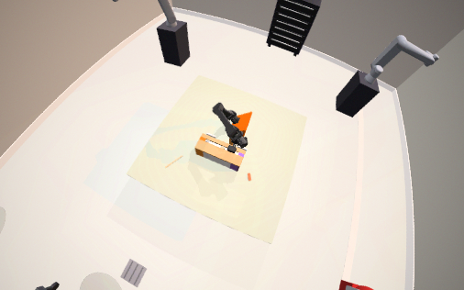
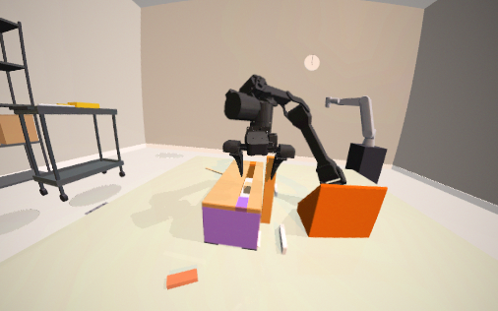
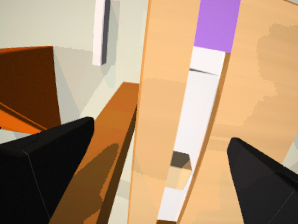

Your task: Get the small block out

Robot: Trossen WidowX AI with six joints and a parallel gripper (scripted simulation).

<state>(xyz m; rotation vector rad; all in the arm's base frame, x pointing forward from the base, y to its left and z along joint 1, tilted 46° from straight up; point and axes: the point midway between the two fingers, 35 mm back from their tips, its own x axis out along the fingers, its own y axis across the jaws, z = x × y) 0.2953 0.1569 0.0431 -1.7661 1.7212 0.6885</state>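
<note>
Now: gripper tip 100 mm to the left of the box, 100 mm above it and 10 mm short of it. Also, from my gripper tip: tan block: 90 mm to the right, 80 mm below, 20 mm ahead; then flat orange piece: 200 mm to the left, 160 mm below, 130 mm ahead; then thin stick: 430 mm to the right, 250 mm ahead, 160 mm below.
</note>
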